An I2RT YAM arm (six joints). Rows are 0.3 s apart.
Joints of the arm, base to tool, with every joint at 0 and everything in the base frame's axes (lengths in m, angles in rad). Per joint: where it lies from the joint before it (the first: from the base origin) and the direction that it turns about. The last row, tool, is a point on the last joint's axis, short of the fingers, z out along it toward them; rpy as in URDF.
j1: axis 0 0 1 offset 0 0 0.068
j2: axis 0 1 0 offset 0.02 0.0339 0.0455
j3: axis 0 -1 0 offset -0.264 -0.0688 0
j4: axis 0 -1 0 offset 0.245 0.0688 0.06
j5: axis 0 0 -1 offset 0.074 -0.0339 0.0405
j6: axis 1 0 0 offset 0.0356 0 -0.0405
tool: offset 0 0 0 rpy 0 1.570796 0
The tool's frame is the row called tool.
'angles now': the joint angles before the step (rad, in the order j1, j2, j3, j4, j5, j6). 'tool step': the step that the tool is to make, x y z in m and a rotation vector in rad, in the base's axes. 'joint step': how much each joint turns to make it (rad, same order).
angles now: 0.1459, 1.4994, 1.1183, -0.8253, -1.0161, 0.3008
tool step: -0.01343, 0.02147, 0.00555, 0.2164, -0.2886, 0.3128
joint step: 0.0714, 0.0000, 0.0000, -0.0542, -0.2353, -0.4143
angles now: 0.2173, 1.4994, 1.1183, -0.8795, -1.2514, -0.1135
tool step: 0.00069, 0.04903, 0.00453, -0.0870, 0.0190, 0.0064
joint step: 0.1690, 0.0000, 0.0000, 0.2389, 0.1397, 0.3048
